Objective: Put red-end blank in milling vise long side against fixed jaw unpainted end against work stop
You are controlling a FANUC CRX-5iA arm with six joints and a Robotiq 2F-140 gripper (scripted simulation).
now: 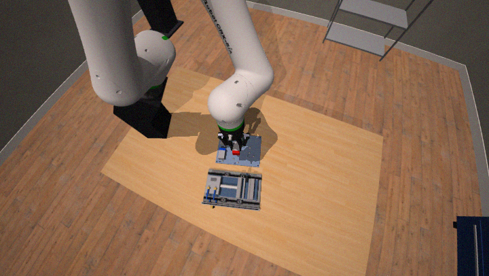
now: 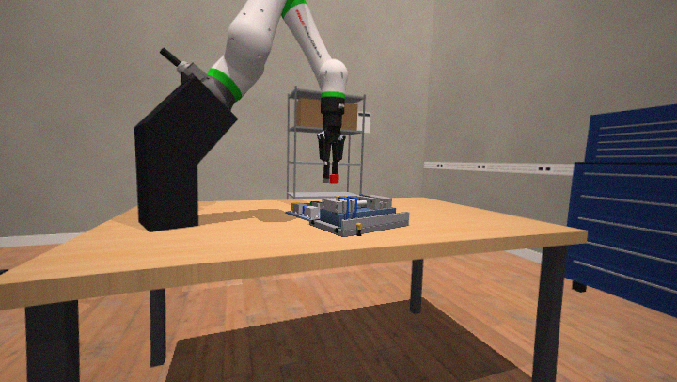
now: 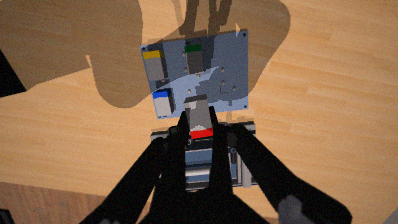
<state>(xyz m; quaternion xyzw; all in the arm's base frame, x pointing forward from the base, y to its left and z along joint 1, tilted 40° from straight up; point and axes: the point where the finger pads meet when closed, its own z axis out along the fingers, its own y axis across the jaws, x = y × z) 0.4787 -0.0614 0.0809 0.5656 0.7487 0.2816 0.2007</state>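
My gripper is now 15 cm to the left of the fixed jaw, 14 cm short of it and 11 cm above it. Round my hand: work stop rod 11 cm to the right, 10 cm below, 10 cm ahead; red-ended blank 3 cm below; blue-ended blank 16 cm below, 9 cm behind, 2 cm to the right.
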